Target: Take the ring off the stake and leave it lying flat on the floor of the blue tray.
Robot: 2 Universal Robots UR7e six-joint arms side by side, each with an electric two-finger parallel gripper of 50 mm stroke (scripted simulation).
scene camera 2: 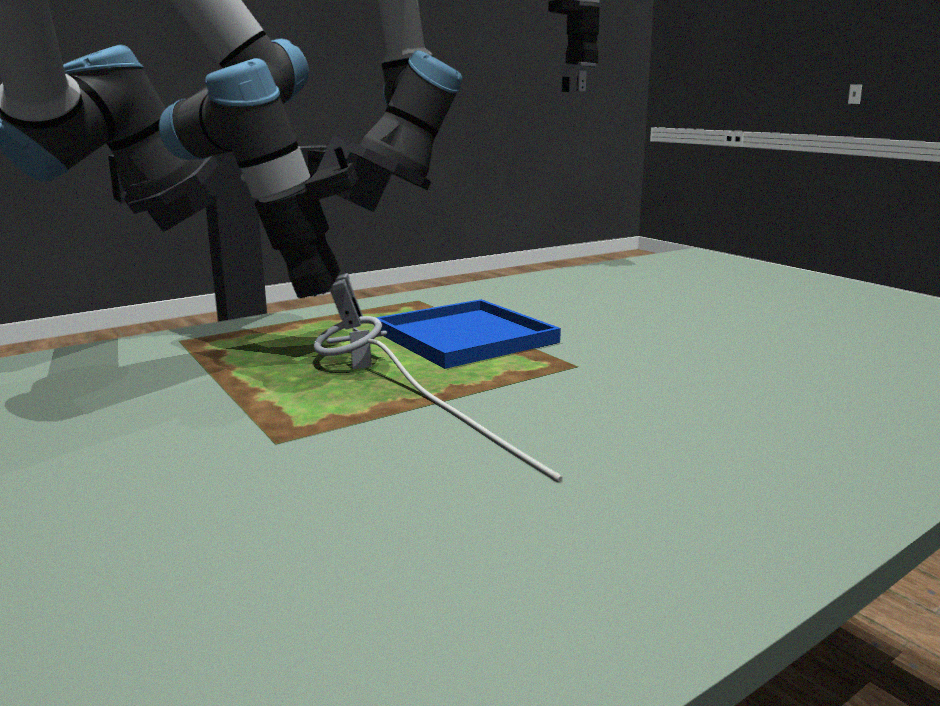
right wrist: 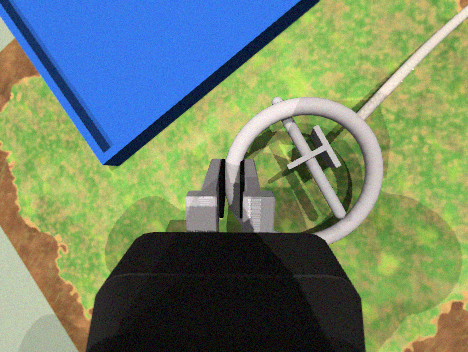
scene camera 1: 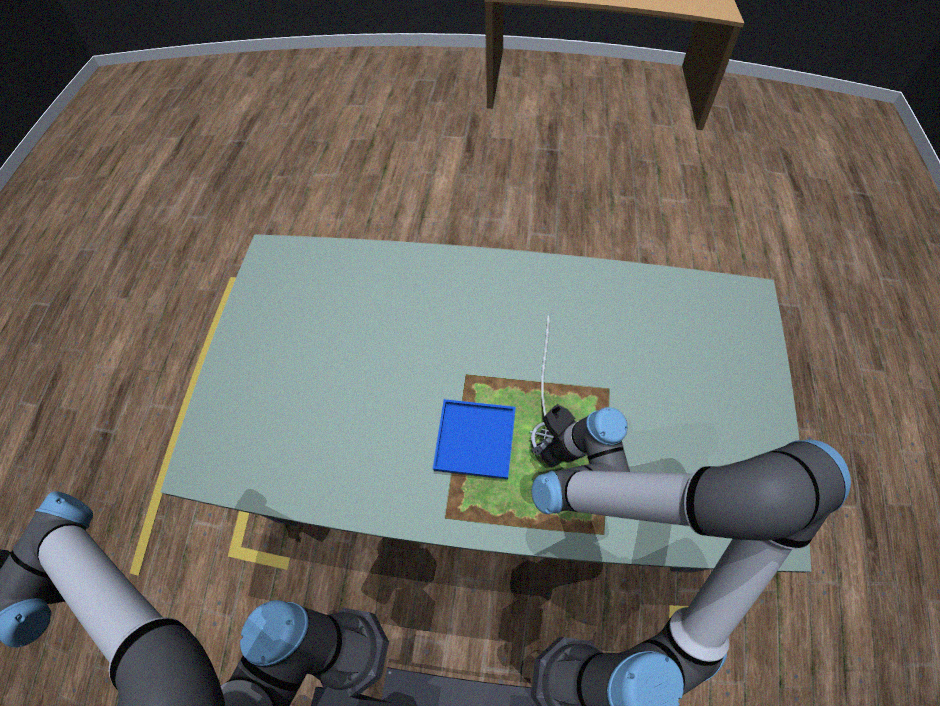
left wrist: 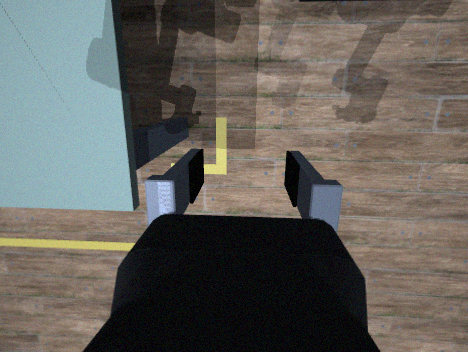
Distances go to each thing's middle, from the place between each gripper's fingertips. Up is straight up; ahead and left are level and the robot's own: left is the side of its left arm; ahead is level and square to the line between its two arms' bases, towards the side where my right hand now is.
The grey stake (scene camera 2: pixel 361 358) is 50 mm ahead of my right hand (scene camera 2: pixel 354 324), 10 mm to the right of it and 30 mm below it. Also, from my right hand: grey ring (scene camera 2: pixel 374 333) (30 mm ahead, 20 mm to the right, 20 mm below); blue tray (scene camera 2: pixel 452 335) (20 mm ahead, 170 mm to the left, 50 mm below).
The blue tray lies 52 cm ahead of my left hand (scene camera 2: pixel 572 91), 66 cm to the right of it and 37 cm below it. From my left hand the other things lie so: grey stake: 55 cm ahead, 84 cm to the right, 35 cm below; grey ring: 53 cm ahead, 85 cm to the right, 34 cm below.
